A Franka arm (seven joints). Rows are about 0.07 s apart.
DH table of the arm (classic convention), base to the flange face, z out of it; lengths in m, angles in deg. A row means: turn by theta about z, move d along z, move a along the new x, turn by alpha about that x. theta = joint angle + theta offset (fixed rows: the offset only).
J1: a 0; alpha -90; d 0.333; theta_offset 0
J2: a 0; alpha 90; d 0; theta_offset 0
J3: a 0.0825; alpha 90; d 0.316; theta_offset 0
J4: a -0.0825; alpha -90; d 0; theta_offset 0
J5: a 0; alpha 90; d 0.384; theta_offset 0
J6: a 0.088; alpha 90; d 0; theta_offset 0
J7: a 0; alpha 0; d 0.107; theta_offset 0
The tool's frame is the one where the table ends.
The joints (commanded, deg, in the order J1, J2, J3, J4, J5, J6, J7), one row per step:
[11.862 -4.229 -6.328 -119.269 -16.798 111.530 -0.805]
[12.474 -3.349 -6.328 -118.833 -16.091 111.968 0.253]
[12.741 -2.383 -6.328 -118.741 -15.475 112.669 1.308]
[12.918 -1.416 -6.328 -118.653 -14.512 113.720 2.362]
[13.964 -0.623 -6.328 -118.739 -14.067 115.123 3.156]
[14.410 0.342 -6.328 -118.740 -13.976 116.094 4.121]
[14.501 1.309 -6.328 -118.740 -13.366 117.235 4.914]
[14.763 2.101 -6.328 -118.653 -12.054 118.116 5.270]
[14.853 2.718 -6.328 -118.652 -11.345 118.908 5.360]
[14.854 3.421 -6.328 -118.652 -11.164 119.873 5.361]
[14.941 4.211 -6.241 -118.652 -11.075 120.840 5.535]
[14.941 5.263 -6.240 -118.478 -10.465 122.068 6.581]
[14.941 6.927 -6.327 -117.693 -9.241 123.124 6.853]
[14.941 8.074 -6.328 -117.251 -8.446 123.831 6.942]
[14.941 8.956 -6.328 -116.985 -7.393 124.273 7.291]
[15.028 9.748 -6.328 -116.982 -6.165 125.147 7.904]
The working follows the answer.
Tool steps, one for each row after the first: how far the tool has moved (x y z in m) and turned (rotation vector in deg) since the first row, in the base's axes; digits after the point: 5 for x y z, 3 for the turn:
[0.00360 0.00726 -0.00408 0.570 -0.194 -0.606]
[0.00679 0.01139 -0.01141 1.053 -0.208 -1.463]
[0.01046 0.01530 -0.01845 1.918 -0.499 -2.504]
[0.01304 0.02689 -0.02470 2.444 -1.085 -2.126]
[0.01587 0.03232 -0.03243 2.518 -1.275 -2.455]
[0.01912 0.03502 -0.04009 3.082 -1.518 -3.204]
[0.02153 0.03968 -0.04592 4.227 -1.568 -3.797]
[0.02348 0.04195 -0.05080 4.865 -1.642 -4.026]
[0.02603 0.04303 -0.05619 5.084 -1.850 -3.949]
[0.02839 0.04570 -0.06244 5.210 -2.018 -3.824]
[0.03225 0.04745 -0.06958 5.773 -2.482 -4.975]
[0.03890 0.04919 -0.07830 6.699 -2.565 -5.862]
[0.04284 0.05076 -0.08523 7.269 -2.491 -6.318]
[0.04522 0.05209 -0.09138 7.997 -2.271 -7.246]
[0.04691 0.05436 -0.09808 8.940 -2.310 -8.413]

Tool pose at each row, in the base's axes (x y z in m, rotation vector in deg; rounded; the steps above come from the unrounded poses):
[0.52387 0.03038 0.45646 163.793 18.740 -4.137]
[0.52747 0.03764 0.45237 164.455 17.907 -3.893]
[0.53066 0.04177 0.44504 165.080 16.732 -3.966]
[0.53433 0.04568 0.43800 166.088 15.273 -3.620]
[0.53692 0.05727 0.43175 166.509 15.758 -2.620]
[0.53974 0.06271 0.42403 166.622 15.252 -2.397]
[0.54299 0.06540 0.41636 167.276 14.176 -2.101]
[0.54540 0.07007 0.41053 168.493 13.417 -1.964]
[0.54735 0.07233 0.40566 169.152 13.130 -1.798]
[0.54990 0.07341 0.40027 169.341 13.221 -1.443]
[0.55226 0.07608 0.39402 169.433 13.383 -1.153]
[0.55612 0.07783 0.38688 170.107 11.648 -0.603]
[0.56277 0.07957 0.37816 171.127 10.399 -0.500]
[0.56671 0.08114 0.37122 171.752 9.784 -0.603]
[0.56909 0.08247 0.36507 172.596 8.502 -0.989]
[0.57078 0.08474 0.35838 173.640 6.811 -1.003]

